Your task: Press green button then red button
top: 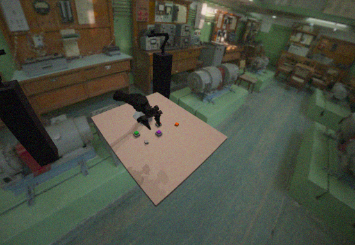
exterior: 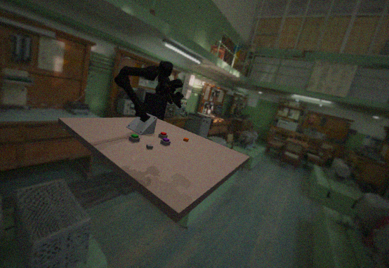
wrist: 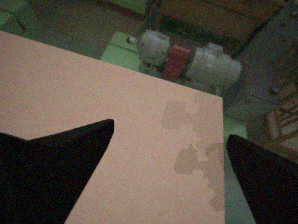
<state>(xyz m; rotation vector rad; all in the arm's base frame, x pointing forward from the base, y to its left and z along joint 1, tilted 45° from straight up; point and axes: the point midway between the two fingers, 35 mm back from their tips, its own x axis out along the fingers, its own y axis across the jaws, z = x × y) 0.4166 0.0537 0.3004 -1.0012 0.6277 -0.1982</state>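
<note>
The green button is 280 mm behind my gripper tip, 270 mm below it and 20 mm to the right of it. Round my gripper tip: red button 280 mm behind, 270 mm below, 220 mm to the left; then purple button 270 mm below, 170 mm behind, 150 mm to the left; then grey block 290 mm below, 150 mm behind, 10 mm to the left.
</note>
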